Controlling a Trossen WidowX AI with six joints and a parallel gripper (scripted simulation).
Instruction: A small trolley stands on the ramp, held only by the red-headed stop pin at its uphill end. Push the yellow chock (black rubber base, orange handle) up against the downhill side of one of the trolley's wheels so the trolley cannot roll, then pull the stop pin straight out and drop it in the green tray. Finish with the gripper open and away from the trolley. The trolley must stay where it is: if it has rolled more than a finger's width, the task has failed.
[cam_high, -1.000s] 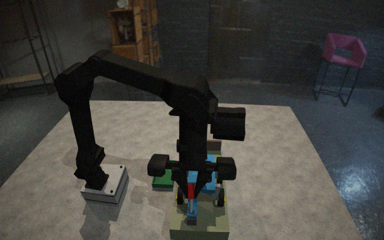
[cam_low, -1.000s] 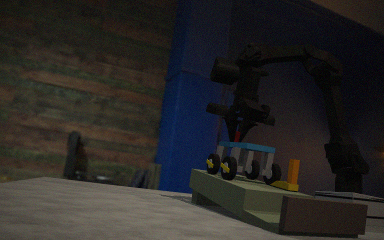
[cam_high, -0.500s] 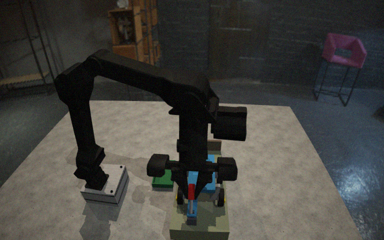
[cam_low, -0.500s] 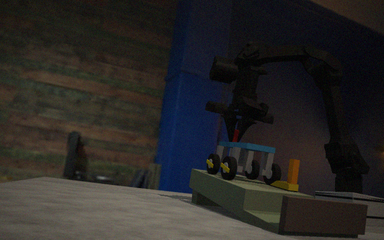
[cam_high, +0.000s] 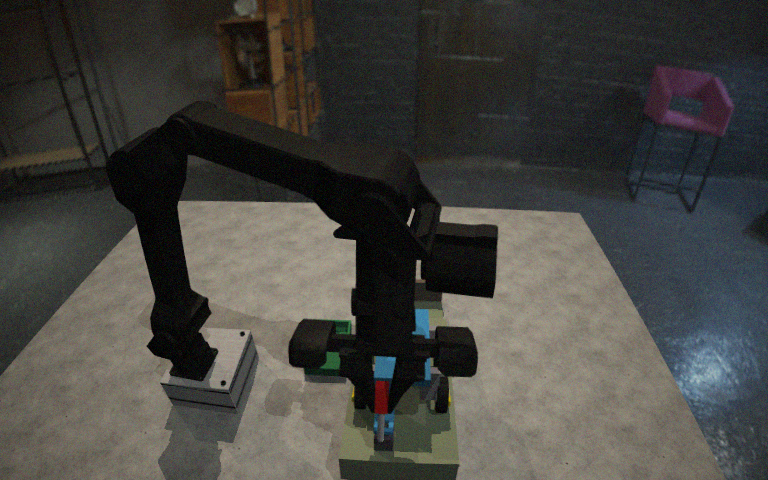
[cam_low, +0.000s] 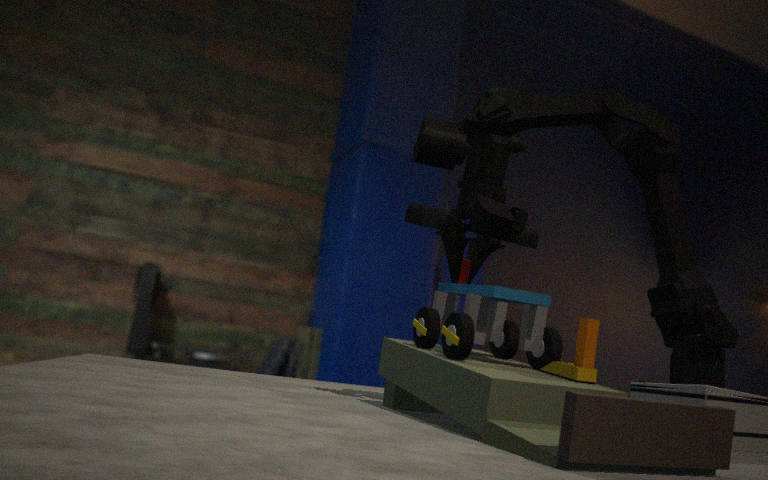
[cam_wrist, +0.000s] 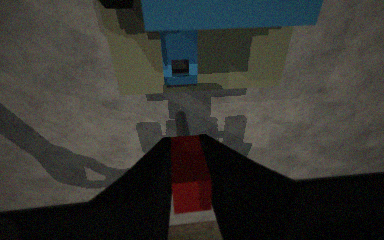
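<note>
My gripper tip is 130 mm past the green tray, 220 mm to the right of it and 180 mm above it. Round my gripper tip: trolley: 10 mm ahead, 120 mm to the left, 60 mm below; ramp: 10 mm ahead, 130 mm to the left, 130 mm below; red-headed stop pin: right at my gripper tip.
</note>
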